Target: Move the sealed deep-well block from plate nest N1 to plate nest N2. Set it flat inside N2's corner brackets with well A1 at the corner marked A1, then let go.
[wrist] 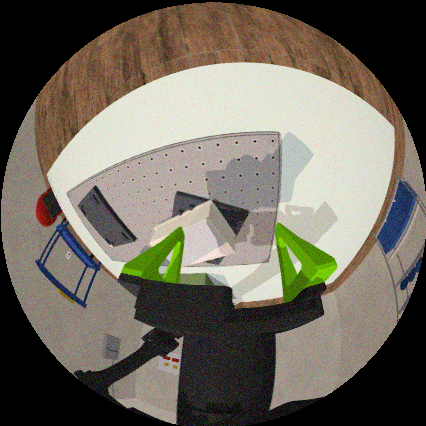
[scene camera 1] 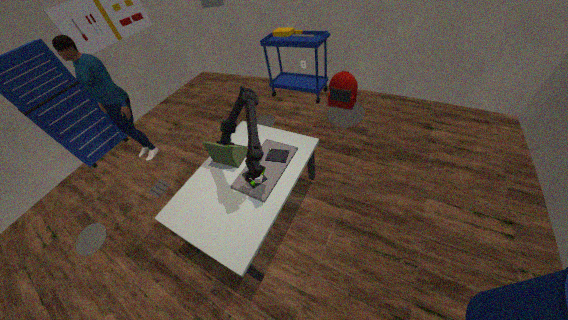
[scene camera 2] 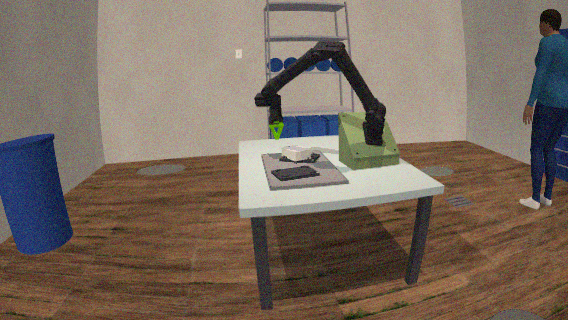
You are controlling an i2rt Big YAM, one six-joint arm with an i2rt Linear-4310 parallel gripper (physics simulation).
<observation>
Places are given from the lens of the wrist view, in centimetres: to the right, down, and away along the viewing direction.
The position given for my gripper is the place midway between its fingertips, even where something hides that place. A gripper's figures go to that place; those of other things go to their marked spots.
my gripper [wrist: 229, 229]: 2, 1, 14
white block [wrist: 207, 235]: -1, 3, 21
dark nest [wrist: 94, 207]: -27, -2, 25
The marked spots on the dark nest and the white block are 27 cm apart.
</observation>
